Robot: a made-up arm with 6 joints.
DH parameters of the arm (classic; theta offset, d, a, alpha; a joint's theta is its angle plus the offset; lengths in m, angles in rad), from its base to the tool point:
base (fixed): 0 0.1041 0 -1.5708
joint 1: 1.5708 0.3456 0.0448 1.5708
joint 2: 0 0.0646 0.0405 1.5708
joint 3: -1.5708 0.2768 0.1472 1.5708
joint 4: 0 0.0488 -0.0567 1.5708
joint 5: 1.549 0 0.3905 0
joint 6: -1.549 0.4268 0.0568 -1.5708
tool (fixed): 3.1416 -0.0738 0 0
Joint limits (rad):
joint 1: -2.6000..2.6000
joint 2: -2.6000..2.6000
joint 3: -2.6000..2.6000
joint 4: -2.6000..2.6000
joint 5: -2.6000..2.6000
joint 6: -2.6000..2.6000
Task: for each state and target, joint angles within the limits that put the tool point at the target. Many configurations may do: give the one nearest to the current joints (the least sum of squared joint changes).
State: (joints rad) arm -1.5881 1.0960 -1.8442 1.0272 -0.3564 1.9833
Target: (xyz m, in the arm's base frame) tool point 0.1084 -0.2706 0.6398
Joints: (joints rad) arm -1.5041 1.1623 -1.6364 1.0904 -0.4922 1.9513
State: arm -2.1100 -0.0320 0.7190 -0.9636 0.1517 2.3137
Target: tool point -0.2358 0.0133 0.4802
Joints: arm -1.2137 0.5094 0.1193 -0.8150 0.2637 2.2664
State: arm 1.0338 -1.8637 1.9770 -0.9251 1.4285 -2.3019
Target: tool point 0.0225 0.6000 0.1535
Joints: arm 1.1413 -0.9956 2.0554 -0.1977 1.6724 -1.5939
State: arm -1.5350 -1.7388 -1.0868 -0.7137 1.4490 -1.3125
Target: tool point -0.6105 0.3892 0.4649
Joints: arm -1.4861 -1.9932 -0.9570 -1.5074 1.2777 -1.5419
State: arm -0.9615 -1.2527 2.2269 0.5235 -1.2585 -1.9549
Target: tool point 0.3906 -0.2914 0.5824
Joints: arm -1.0661 -0.7629 2.6000 1.1014 -1.6262 -2.6000
